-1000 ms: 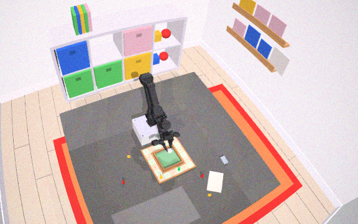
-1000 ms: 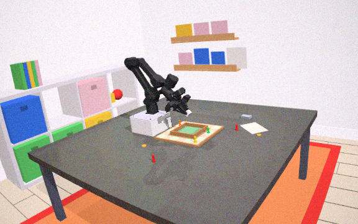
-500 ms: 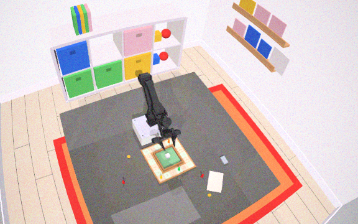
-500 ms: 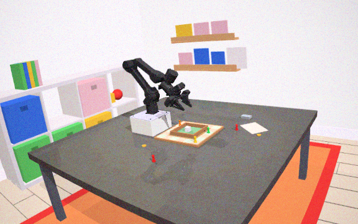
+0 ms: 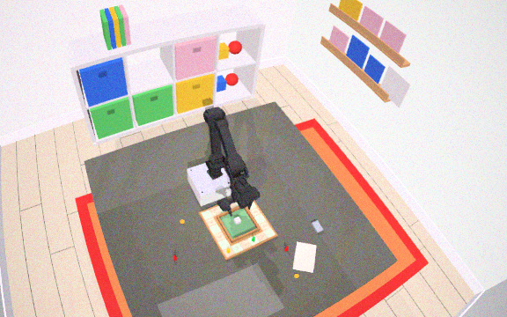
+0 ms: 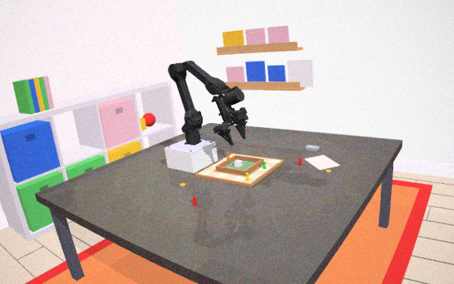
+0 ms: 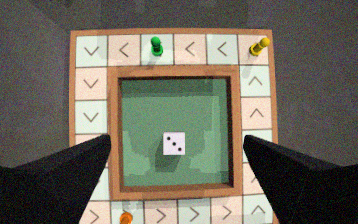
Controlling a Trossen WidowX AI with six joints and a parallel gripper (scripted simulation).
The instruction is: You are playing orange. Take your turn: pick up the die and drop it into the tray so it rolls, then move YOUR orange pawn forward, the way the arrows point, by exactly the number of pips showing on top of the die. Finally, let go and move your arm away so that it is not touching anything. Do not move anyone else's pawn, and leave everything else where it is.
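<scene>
The orange pawn lies 11 cm behind my gripper tip, 8 cm to the left of it and 10 cm below it. The rest, counted from my gripper tip: green-felt tray (12 cm below); then white die (2 cm behind, 10 cm below); then green pawn (11 cm ahead, 1 cm to the left, 10 cm below).
</scene>
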